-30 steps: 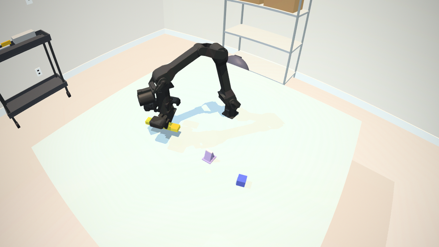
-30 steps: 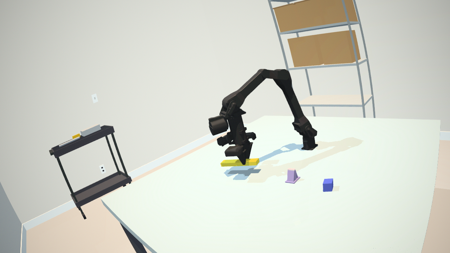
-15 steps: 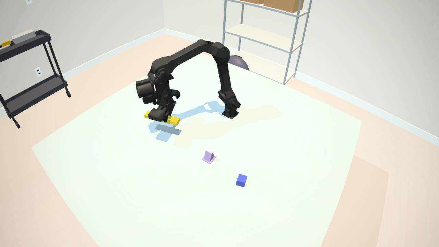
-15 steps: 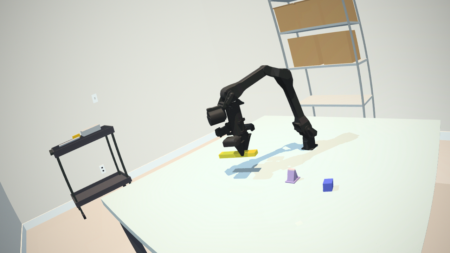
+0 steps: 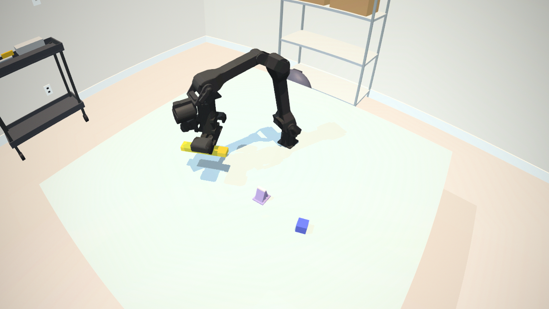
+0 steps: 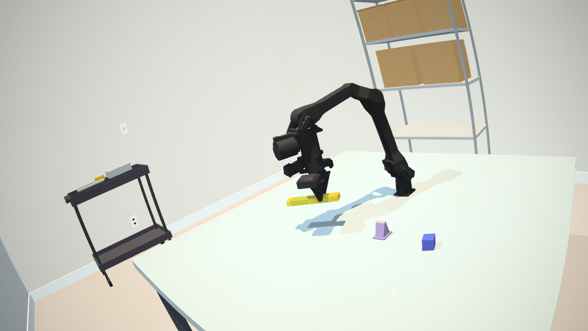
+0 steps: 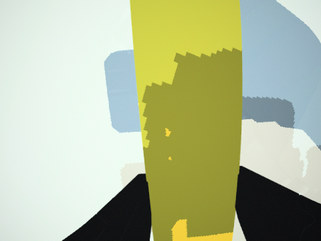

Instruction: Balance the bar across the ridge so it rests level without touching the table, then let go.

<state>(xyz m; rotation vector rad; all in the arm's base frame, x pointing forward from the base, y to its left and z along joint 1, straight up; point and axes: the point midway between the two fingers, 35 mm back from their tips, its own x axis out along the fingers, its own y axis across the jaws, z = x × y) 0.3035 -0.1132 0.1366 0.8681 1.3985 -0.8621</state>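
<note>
Right now my gripper tip is 30 mm to the left of the yellow bar and 10 mm short of it. From my gripper tip the other things lie so: blue cube 380 mm to the left, 90 mm below, 10 mm ahead.
</note>
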